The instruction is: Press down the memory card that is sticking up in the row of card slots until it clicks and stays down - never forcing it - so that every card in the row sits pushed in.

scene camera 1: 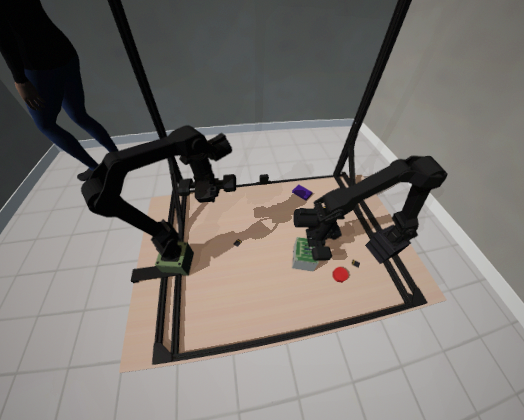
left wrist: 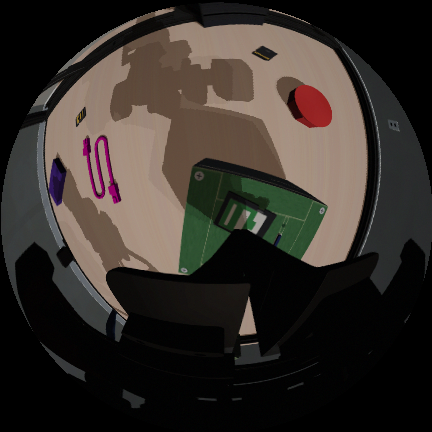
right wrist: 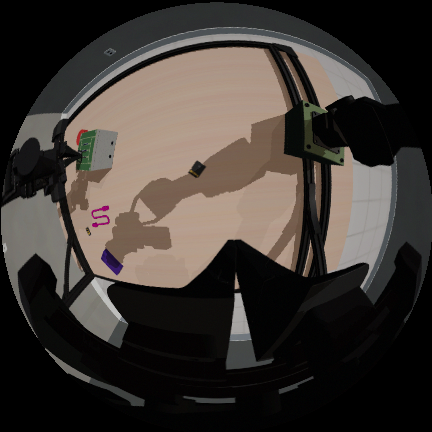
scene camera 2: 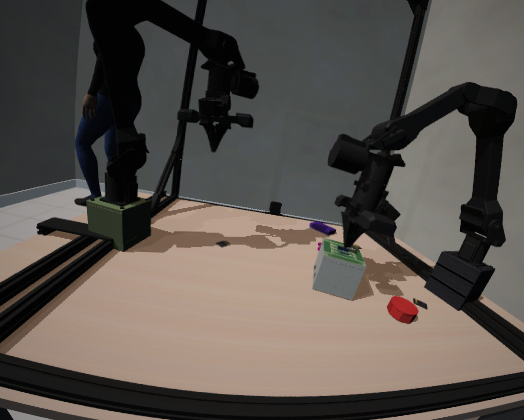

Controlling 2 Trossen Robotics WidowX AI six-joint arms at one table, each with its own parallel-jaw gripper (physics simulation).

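Frame: origin at the left arm's base, x ahead, y left, z up, level; centimetres.
Seen in the pictures: left gripper, between the fingertips: [scene camera 1: 309, 246] [left wrist: 239, 235] [right wrist: 80, 155] [scene camera 2: 346, 247]; right gripper, between the fingertips: [scene camera 1: 213, 201] [right wrist: 233, 245] [scene camera 2: 213, 152]; left arm's base, origin of its link: [scene camera 1: 394, 237] [scene camera 2: 468, 259]; right arm's base, origin of its link: [scene camera 1: 171, 253] [right wrist: 326, 131] [scene camera 2: 120, 200].
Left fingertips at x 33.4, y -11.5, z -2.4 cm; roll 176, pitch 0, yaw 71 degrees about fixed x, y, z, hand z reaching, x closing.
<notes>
Offsets run from my left fingertips to a thing's top centre. "*": to the spot under its first point.
A grey box with a green circuit-board top [scene camera 1: 301, 246] [scene camera 2: 336, 278] [left wrist: 195, 235] [right wrist: 106, 150] carries the row of card slots, largely hidden by fingers in the left wrist view. A thin blue card edge {* dx +1.6, dy +2.6, dz -0.3 cm} [left wrist: 278, 240] shows right of the fingertips there; whether any card sticks up cannot be told. My left gripper [scene camera 2: 346, 244] [left wrist: 239, 235] [right wrist: 80, 155] is shut and empty, tips down at the board top close to the slots; whether they touch a card is unclear. My right gripper [scene camera 2: 214, 150] [right wrist: 233, 245] is shut and empty, high above the table, away from the box.
A red disc {dx -8.4, dy +13.1, dz -6.5 cm} [scene camera 1: 341, 274] [scene camera 2: 402, 309] [left wrist: 313, 106] and a loose card {dx -18.4, dy +11.7, dz -8.9 cm} [scene camera 1: 355, 263] [scene camera 2: 420, 303] [left wrist: 264, 53] lie near the box. Another loose card {dx +24.2, dy -17.1, dz -8.9 cm} [scene camera 1: 237, 242] [right wrist: 197, 169] lies mid-table. A magenta cable {dx -11.2, dy -16.3, dz -8.2 cm} [left wrist: 98, 172] and purple block {dx -17.5, dy -32.3, dz -7.3 cm} [scene camera 1: 302, 192] [left wrist: 57, 181] lie farther back.
</notes>
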